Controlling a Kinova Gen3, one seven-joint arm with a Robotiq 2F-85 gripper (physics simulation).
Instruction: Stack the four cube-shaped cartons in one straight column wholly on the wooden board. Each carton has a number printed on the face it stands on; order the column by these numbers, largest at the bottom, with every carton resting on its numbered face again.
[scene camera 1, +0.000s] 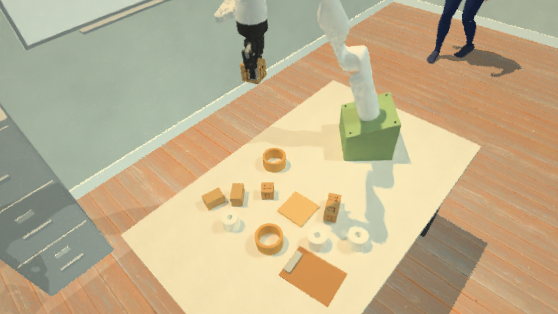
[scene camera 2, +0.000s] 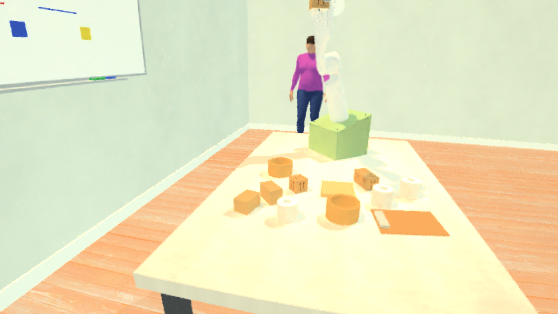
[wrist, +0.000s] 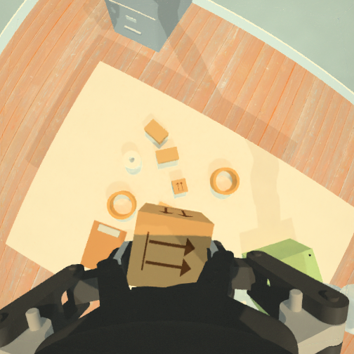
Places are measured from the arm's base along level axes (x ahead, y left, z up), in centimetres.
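Where they show: gripper, fingertip midpoint: (scene camera 1: 256, 72) (scene camera 2: 321, 3); arm's base at its link origin: (scene camera 1: 368, 113) (scene camera 2: 339, 118).
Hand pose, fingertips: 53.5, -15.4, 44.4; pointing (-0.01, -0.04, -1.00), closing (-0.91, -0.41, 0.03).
Each offset is from my fingertips to the top centre of the thing, as dx, dy, dz. "spot": to the spot under its first point.
My gripper (scene camera 1: 253, 73) (wrist: 167, 249) is shut on a cube-shaped carton {spot: +2.7, -0.8, -0.8} (scene camera 2: 319, 4) (wrist: 169, 255), high above the table, its arrow-marked faces showing in the wrist view. A small arrow-marked carton {-4.2, -4.8, -57.1} (scene camera 1: 267, 190) (scene camera 2: 298, 183) (wrist: 179, 187) stands beside the wooden board {-4.7, +9.9, -60.9} (scene camera 1: 298, 208) (scene camera 2: 337, 189). On the board's other side, two arrow-marked cartons {-8.8, +22.3, -57.1} (scene camera 1: 332, 207) (scene camera 2: 366, 178) appear to stand against each other. No carton shows on the board in the scene views. In the wrist view the held carton hides most of the board and the pair. No printed numbers are visible.
Two plain boxes {+11.1, -21.1, -57.6} (scene camera 1: 213, 198) {+4.2, -14.0, -57.0} (scene camera 1: 237, 194), two orange rings {-19.8, -12.5, -56.7} (scene camera 1: 274, 168) {+13.7, +9.1, -56.8} (scene camera 1: 269, 248), three white rolls {+15.6, -7.9, -56.6} (scene camera 1: 230, 223) {+4.3, +23.8, -56.1} (scene camera 1: 318, 242) {-3.7, +35.9, -56.1} (scene camera 1: 358, 242) and a clipboard {+15.5, +28.9, -60.9} (scene camera 1: 320, 280) lie on the table. The green base (scene camera 1: 370, 140) stands behind; a person (scene camera 2: 307, 75) stands beyond.
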